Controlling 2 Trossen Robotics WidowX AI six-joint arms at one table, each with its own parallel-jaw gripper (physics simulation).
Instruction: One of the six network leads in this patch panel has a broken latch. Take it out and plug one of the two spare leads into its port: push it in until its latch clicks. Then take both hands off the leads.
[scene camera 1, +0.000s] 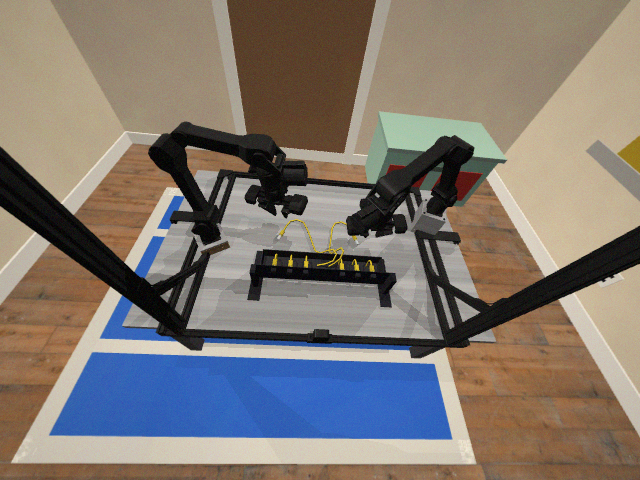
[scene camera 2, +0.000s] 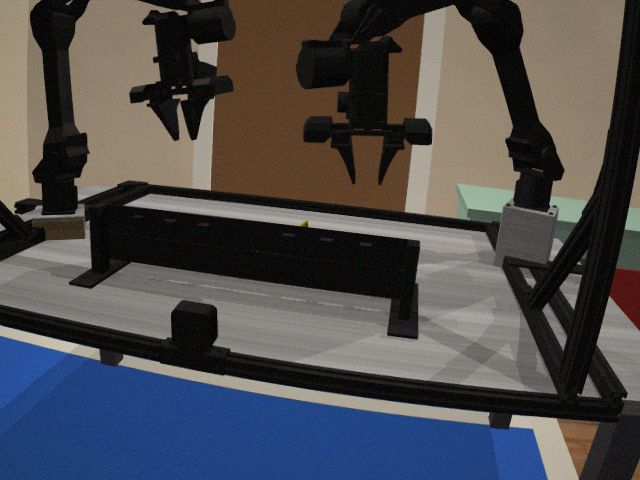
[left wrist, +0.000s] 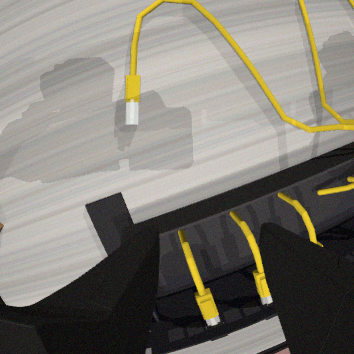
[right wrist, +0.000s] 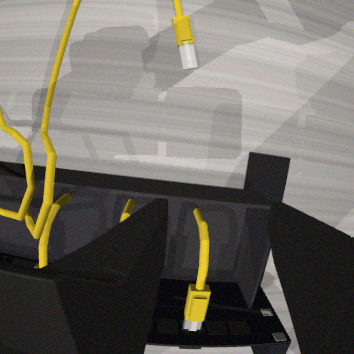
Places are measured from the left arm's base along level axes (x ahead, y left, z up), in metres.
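Where they show: left gripper, between the fingertips: (scene camera 1: 281, 216) (scene camera 2: 185, 140) (left wrist: 209, 236); right gripper, between the fingertips: (scene camera 1: 370, 236) (scene camera 2: 366, 184) (right wrist: 219, 212); left arm's base, origin of its link: (scene camera 1: 210, 236) (scene camera 2: 59, 210); right arm's base, origin of its link: (scene camera 1: 434, 209) (scene camera 2: 532, 206).
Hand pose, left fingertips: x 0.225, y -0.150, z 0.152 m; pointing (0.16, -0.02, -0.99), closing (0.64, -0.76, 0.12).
Note:
Each offset is from my left fingertips to the top centre of the thing. "pt": to the spot under its first point. Level surfaces: height alone.
The black patch panel @(0.069 m ahead, 0.185 m right, 0.087 m down) (scene camera 1: 325, 276) (scene camera 2: 248, 263) holds several yellow leads; the leftmost lead @(0.079 m back, 0.101 m right, 0.101 m down) (scene camera 1: 274, 261) (left wrist: 206, 305) and the rightmost lead @(0.206 m ahead, 0.283 m right, 0.101 m down) (scene camera 1: 371, 268) (right wrist: 197, 302) sit upright in their ports. I cannot tell which latch is broken. One spare lead @(0.023 m ahead, 0.061 m left, 0.183 m down) (scene camera 1: 281, 234) (left wrist: 132, 90) has its clear plug behind the panel's left half, the other spare lead @(0.290 m ahead, 0.104 m right, 0.183 m down) (scene camera 1: 356, 239) (right wrist: 183, 32) behind its right half. My left gripper (scene camera 1: 279, 212) (scene camera 2: 185, 138) (left wrist: 209, 236) is open and empty, high behind the panel's left part. My right gripper (scene camera 1: 368, 235) (scene camera 2: 367, 182) (right wrist: 219, 212) is open and empty, high behind its right part.
The spare leads' cables bunch over the panel's middle. A black frame (scene camera 1: 258, 335) surrounds the grey table @(0.196 m down) (scene camera 1: 310, 317), with slanted posts at both sides. A small black box @(pt 0.053 m back, 0.369 m right, 0.142 m down) (scene camera 1: 321, 335) (scene camera 2: 194, 325) sits on the front rail. A green cabinet (scene camera 1: 429, 136) stands beyond the table.

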